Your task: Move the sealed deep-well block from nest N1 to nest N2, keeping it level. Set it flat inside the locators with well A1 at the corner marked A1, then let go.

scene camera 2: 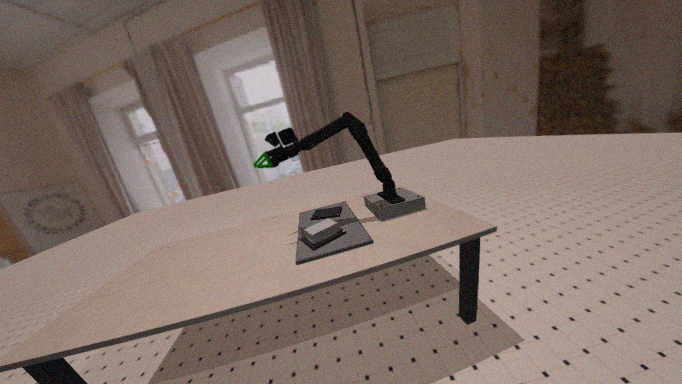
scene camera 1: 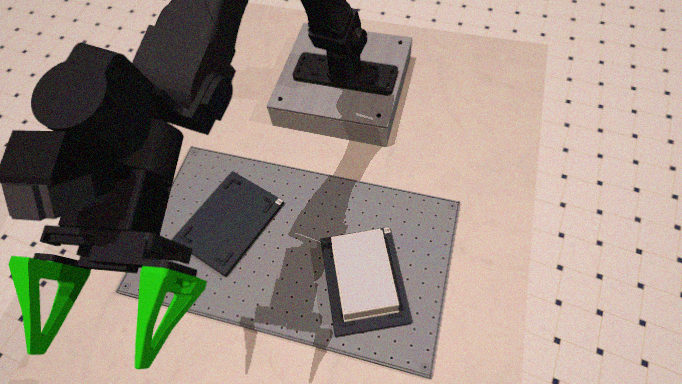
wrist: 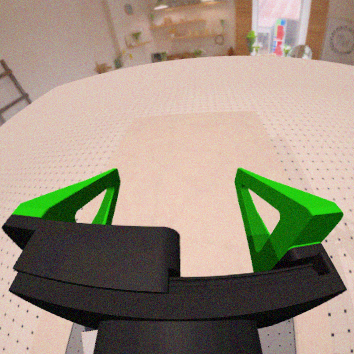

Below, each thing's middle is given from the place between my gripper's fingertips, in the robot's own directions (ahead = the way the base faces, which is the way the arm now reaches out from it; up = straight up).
Scene:
The white block (scene camera 1: 366,286) is 320 mm below my hand, 230 mm behind it and 160 mm to the left of it.

